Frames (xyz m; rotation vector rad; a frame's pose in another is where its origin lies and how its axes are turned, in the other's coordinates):
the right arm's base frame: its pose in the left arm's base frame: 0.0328 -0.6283 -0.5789 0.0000 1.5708 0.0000
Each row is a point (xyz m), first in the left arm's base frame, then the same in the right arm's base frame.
Working: the left arm's base frame: its pose in the right arm's base frame: -0.5789 0.6283 -0.0328 0.0000 -1.5708 0.0000

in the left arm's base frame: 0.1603 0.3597 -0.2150
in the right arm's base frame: -0.3639 0.9880 0.1275
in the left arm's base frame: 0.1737 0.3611 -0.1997
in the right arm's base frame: -0.3792 0.9894 0.1409
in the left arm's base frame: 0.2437 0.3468 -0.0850
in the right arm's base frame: -0.4939 0.9751 0.2109
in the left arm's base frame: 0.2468 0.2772 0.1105
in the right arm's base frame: -0.6894 0.9055 0.2140
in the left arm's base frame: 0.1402 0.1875 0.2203
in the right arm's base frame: -0.7992 0.8158 0.1074
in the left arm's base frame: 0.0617 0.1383 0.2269
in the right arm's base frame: -0.8058 0.7666 0.0289
